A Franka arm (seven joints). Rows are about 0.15 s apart.
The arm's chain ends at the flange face. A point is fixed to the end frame.
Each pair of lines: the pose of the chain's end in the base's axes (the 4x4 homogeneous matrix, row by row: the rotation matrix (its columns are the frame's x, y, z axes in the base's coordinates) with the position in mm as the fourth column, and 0 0 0 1 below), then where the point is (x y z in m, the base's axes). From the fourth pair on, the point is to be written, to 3 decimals.
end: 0.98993 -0.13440 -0.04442 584.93; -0.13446 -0.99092 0.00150 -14.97; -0.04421 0.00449 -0.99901 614.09; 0 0 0 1
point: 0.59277 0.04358 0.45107
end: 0.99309 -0.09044 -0.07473 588.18; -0.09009 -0.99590 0.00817 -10.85; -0.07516 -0.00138 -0.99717 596.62; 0 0 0 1
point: 0.58849 0.04939 0.43403
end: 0.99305 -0.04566 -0.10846 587.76; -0.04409 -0.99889 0.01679 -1.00; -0.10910 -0.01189 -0.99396 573.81; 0 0 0 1
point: 0.57991 0.06115 0.41213
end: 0.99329 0.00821 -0.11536 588.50; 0.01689 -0.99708 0.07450 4.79; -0.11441 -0.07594 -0.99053 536.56; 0 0 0 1
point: 0.576 0.077 0.379
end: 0.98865 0.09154 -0.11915 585.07; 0.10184 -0.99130 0.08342 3.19; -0.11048 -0.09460 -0.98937 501.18; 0 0 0 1
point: 0.567 0.077 0.345
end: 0.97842 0.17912 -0.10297 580.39; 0.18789 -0.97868 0.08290 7.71; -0.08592 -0.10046 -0.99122 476.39; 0 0 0 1
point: 0.560 0.081 0.321
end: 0.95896 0.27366 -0.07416 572.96; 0.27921 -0.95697 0.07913 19.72; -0.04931 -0.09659 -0.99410 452.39; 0 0 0 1
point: 0.551 0.092 0.296
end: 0.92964 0.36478 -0.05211 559.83; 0.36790 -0.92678 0.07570 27.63; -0.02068 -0.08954 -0.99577 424.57; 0 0 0 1
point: 0.536 0.098 0.268
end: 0.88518 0.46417 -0.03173 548.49; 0.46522 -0.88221 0.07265 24.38; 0.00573 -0.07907 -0.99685 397.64; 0 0 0 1
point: 0.522 0.092 0.240
